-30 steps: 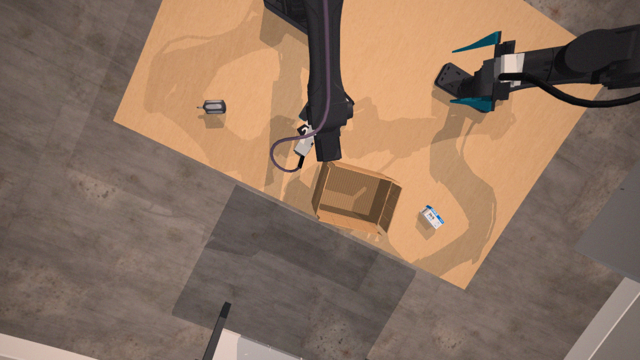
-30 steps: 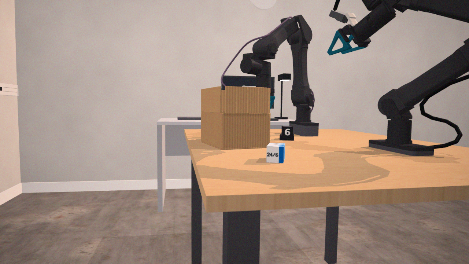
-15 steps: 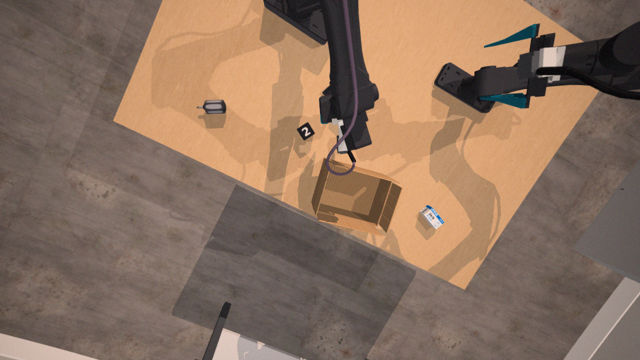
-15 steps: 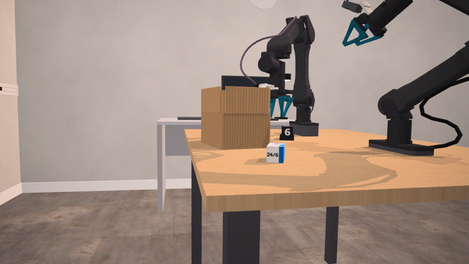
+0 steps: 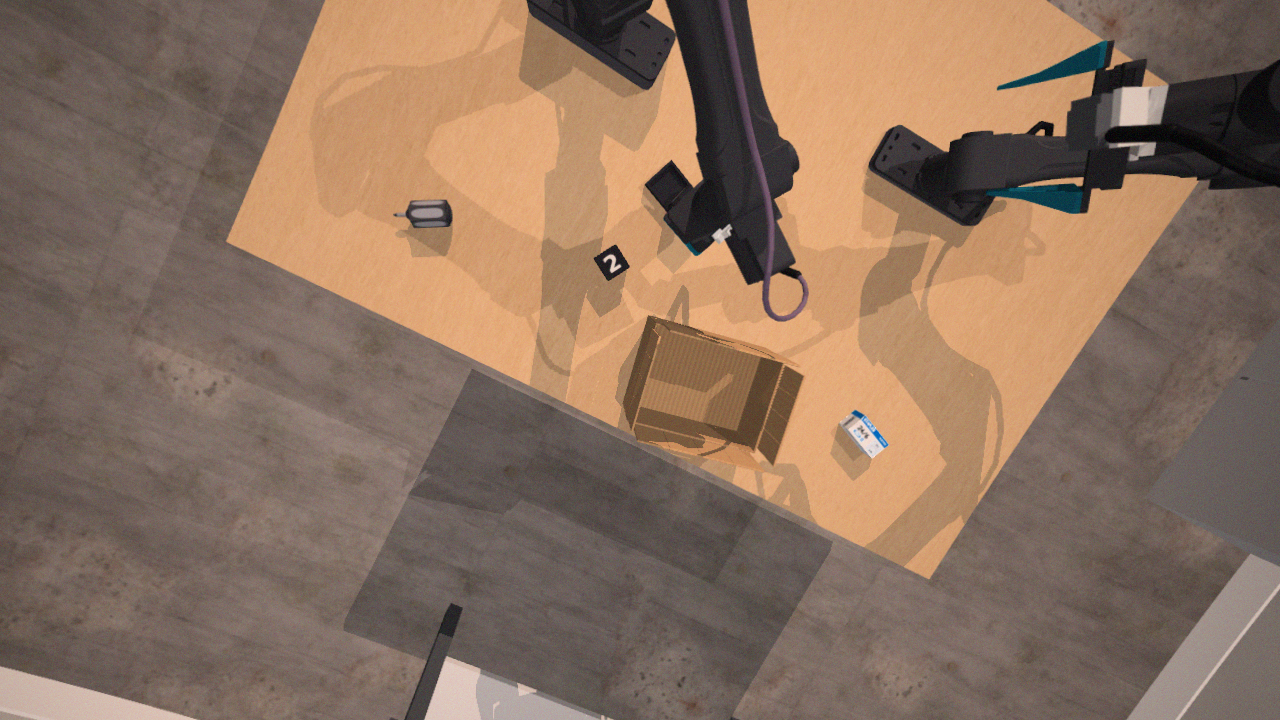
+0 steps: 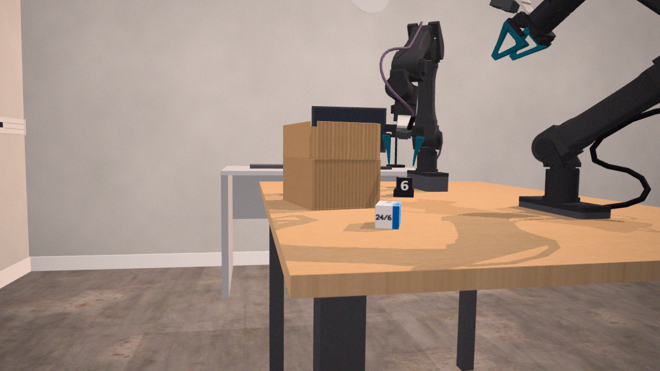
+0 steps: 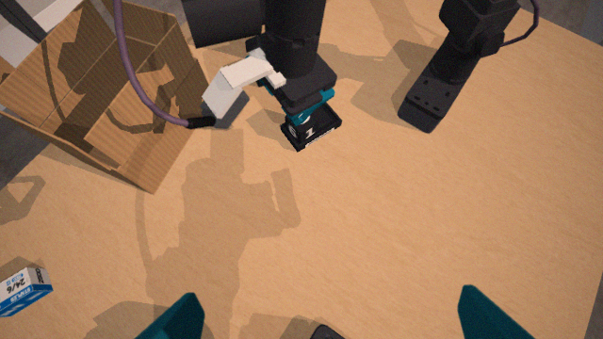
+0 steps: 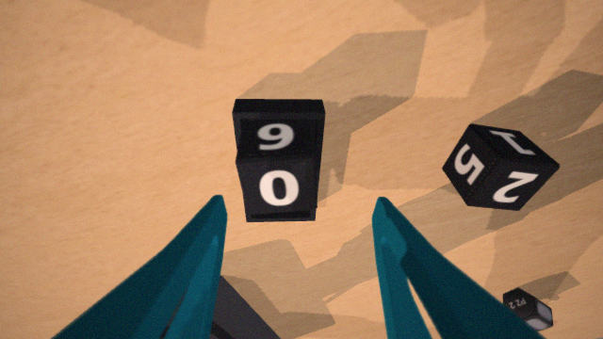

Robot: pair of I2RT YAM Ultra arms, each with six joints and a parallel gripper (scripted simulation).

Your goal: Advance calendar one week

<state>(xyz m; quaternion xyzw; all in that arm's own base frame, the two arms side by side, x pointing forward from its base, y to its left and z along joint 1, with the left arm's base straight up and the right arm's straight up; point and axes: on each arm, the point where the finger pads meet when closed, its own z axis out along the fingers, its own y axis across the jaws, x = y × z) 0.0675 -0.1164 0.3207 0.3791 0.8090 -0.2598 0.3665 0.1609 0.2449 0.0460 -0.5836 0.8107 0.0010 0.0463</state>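
Note:
The black calendar tray is 80 mm below my right hand, 30 mm to the right of it and 30 mm behind it. From my right hand the other things lie so: staples box 410 mm to the left, 220 mm ahead, 70 mm below.

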